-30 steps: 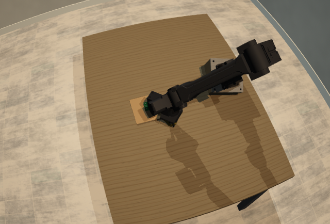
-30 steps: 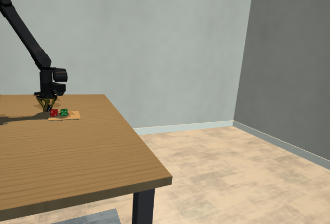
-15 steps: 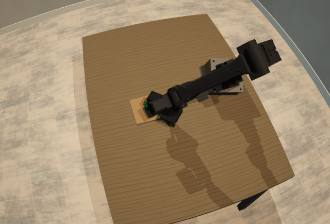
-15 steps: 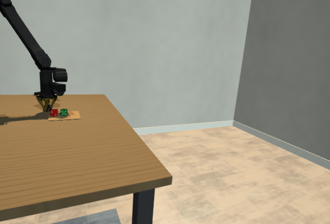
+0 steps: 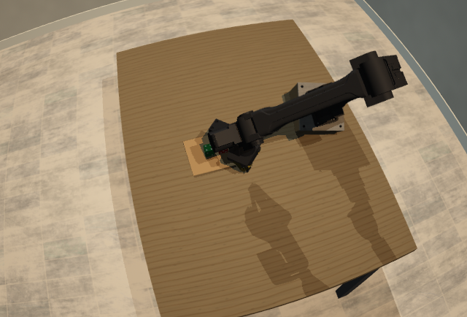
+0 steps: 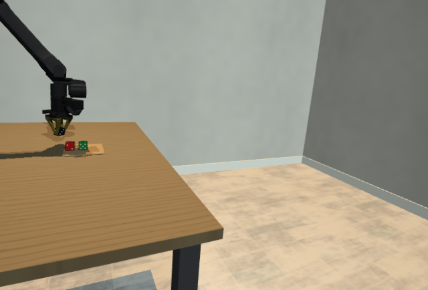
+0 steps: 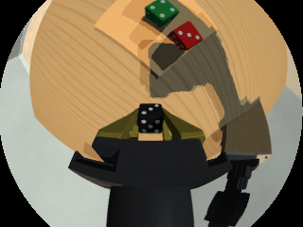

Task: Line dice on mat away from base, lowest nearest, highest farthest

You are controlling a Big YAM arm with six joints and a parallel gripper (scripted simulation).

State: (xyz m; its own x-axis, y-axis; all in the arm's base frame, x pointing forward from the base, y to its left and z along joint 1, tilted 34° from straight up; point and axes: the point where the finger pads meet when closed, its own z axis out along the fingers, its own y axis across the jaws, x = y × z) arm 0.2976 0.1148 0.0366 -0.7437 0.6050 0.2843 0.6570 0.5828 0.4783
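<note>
The green die lies 90 mm ahead of my hand, 100 mm to the right of it and 30 mm below it. Also, from my hand: black die right at my hand; then tan mat 100 mm ahead, 100 mm to the right, 50 mm below; then red die 50 mm ahead, 100 mm to the right, 30 mm below.
</note>
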